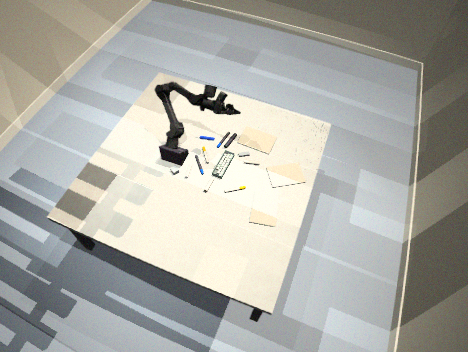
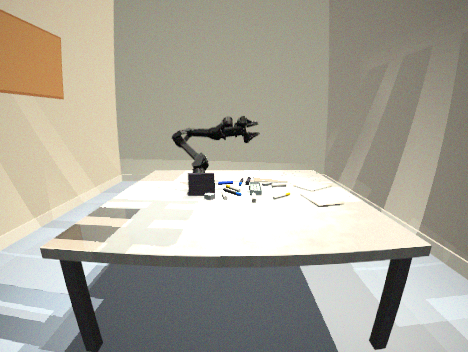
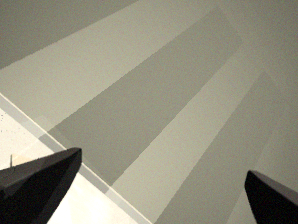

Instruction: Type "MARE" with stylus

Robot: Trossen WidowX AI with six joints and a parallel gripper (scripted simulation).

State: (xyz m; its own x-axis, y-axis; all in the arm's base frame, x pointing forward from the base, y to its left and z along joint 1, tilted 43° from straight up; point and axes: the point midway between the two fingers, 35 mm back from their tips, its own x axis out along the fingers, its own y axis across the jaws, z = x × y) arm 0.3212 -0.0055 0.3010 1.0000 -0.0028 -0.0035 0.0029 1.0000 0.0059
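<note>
Right now my gripper tip is 23 cm past the blue hexagonal stylus and 34 cm above it.
</note>
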